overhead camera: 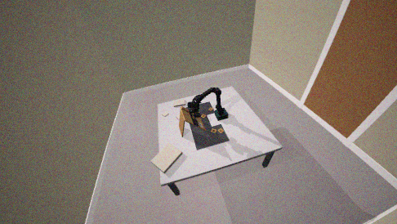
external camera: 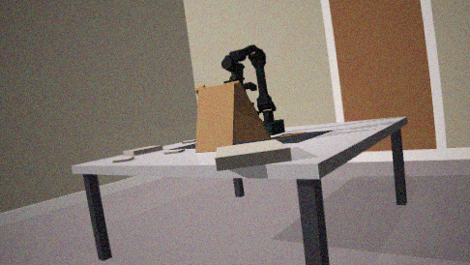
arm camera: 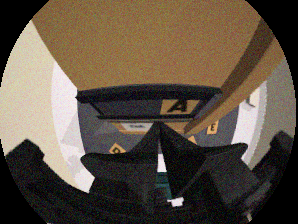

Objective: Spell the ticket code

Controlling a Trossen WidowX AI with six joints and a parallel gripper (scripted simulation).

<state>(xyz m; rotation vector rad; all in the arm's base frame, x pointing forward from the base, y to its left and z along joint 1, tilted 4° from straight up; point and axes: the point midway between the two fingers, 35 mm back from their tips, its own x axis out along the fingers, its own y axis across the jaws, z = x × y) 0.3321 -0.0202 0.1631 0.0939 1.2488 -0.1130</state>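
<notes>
The orange letter tile is 15 cm behind my gripper tip, 17 cm to the left of it and 17 cm below it. Also, from my gripper tip: white ticket: 3 cm behind, 5 cm to the left, 11 cm below; cream book: 47 cm ahead, 24 cm to the left, 16 cm below; dark mat: 15 cm behind, 2 cm to the right, 18 cm below.
</notes>
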